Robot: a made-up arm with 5 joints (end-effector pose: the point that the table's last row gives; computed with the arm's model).
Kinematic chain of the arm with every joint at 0, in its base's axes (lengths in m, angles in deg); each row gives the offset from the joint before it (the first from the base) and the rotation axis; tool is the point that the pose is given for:
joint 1: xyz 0 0 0.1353 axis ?
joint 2: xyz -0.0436 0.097 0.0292 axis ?
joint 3: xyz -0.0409 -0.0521 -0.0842 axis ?
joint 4: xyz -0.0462 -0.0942 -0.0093 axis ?
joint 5: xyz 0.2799 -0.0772 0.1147 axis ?
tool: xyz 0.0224 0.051 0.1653
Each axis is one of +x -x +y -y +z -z.
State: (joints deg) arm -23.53 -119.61 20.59 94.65 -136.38
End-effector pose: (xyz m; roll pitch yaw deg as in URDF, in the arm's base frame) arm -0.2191 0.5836 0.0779 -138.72 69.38 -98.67
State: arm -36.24 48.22 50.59 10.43 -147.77
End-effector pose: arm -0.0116 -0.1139 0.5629 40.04 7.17 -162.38
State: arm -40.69 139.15 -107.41 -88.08 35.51
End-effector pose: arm -0.2070 0.4277 0.2342 45.58 31.25 171.82
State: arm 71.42 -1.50 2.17 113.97 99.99
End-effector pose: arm -0.0925 -0.0599 -0.2545 114.46 -10.61 12.29
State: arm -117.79 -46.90 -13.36 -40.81 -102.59
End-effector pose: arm 0.2870 0.1274 0.2100 44.91 54.93 34.29
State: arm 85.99 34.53 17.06 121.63 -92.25
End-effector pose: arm -0.4079 0.0953 -0.1262 -110.75 -34.92 164.53
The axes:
joint 1: -z
joint 2: -x
joint 3: -z
joint 4: +y
joint 5: +z

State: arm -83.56 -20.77 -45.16 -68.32 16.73
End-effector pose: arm 0.2414 -0.1717 0.3249 -18.50 -83.23 150.93
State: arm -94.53 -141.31 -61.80 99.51 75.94
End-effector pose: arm -0.2988 0.1035 0.4873 -41.11 -26.84 -73.81
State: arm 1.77 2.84 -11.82 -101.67 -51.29
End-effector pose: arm -0.4374 -0.1657 0.3551 104.66 -40.60 -89.05
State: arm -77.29 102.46 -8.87 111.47 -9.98
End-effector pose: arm 0.3414 -0.0419 0.4256 -93.86 -24.79 -33.99
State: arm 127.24 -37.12 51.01 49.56 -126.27
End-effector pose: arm -0.1393 0.1368 -0.2388 -80.52 -13.47 79.55
